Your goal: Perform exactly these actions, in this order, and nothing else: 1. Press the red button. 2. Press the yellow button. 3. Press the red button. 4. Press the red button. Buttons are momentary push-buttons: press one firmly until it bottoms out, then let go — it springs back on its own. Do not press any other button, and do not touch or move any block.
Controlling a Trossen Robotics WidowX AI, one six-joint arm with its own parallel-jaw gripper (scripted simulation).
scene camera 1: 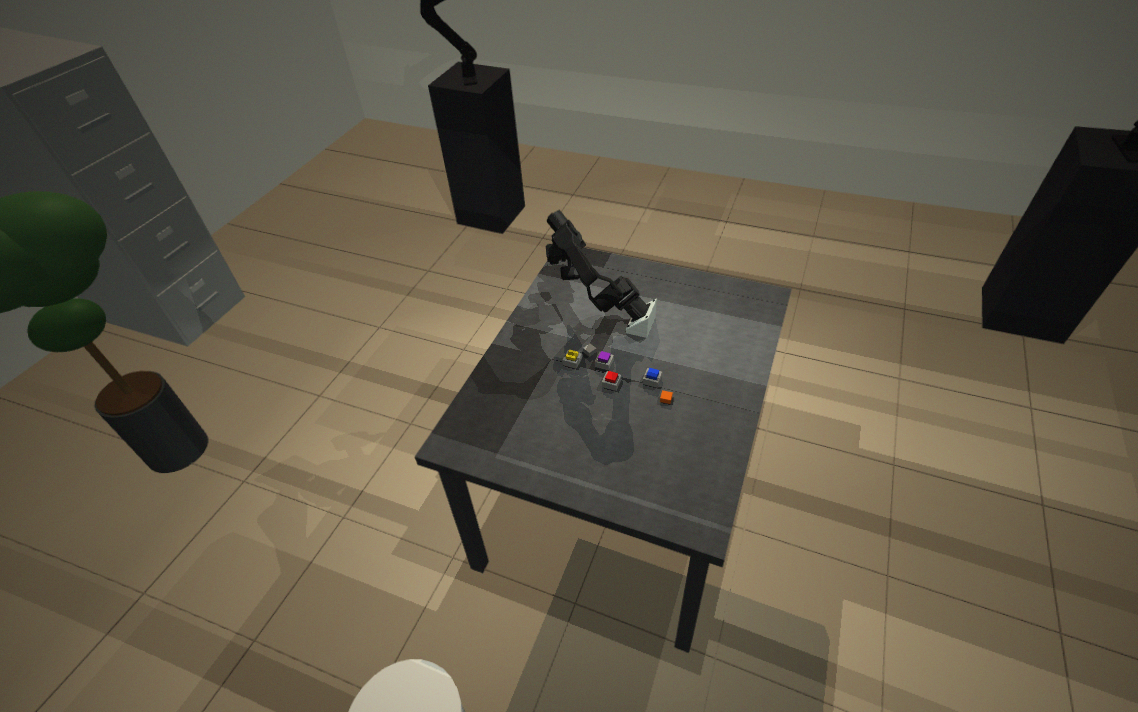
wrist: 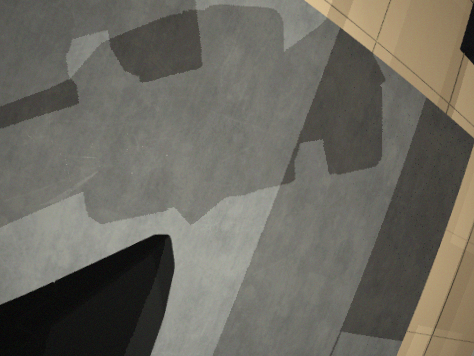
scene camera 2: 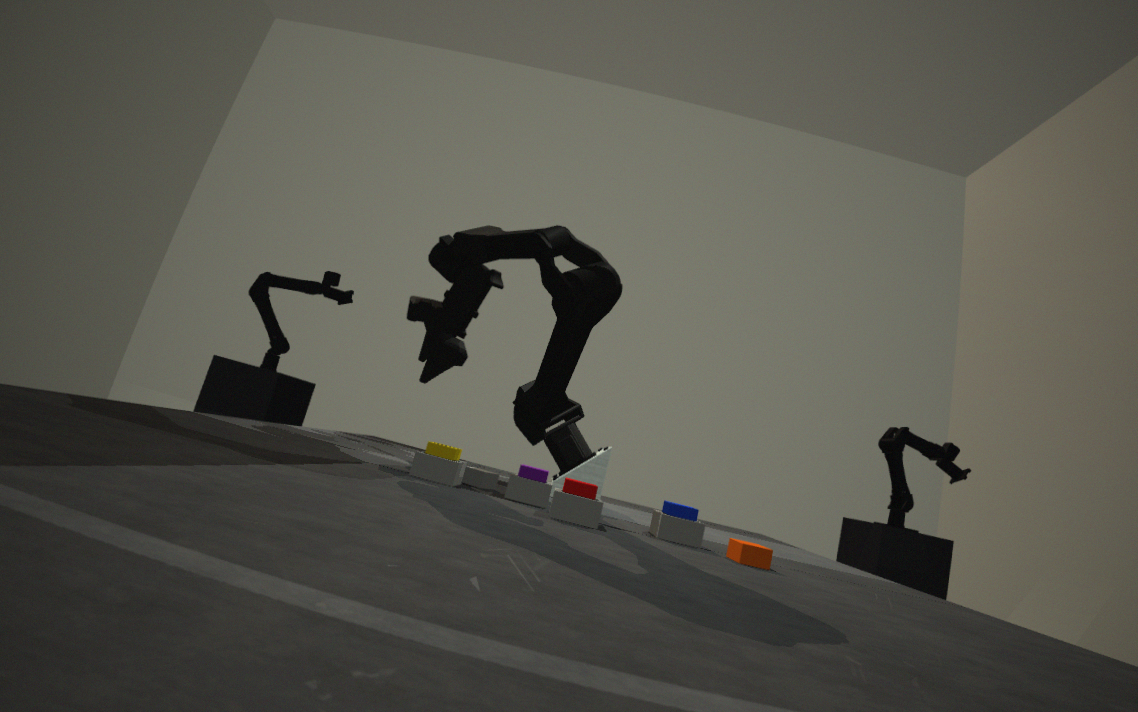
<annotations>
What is my gripper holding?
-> Nothing.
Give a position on an orange block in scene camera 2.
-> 747, 553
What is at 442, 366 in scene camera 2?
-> My gripper.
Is my gripper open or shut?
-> Open.
</annotations>
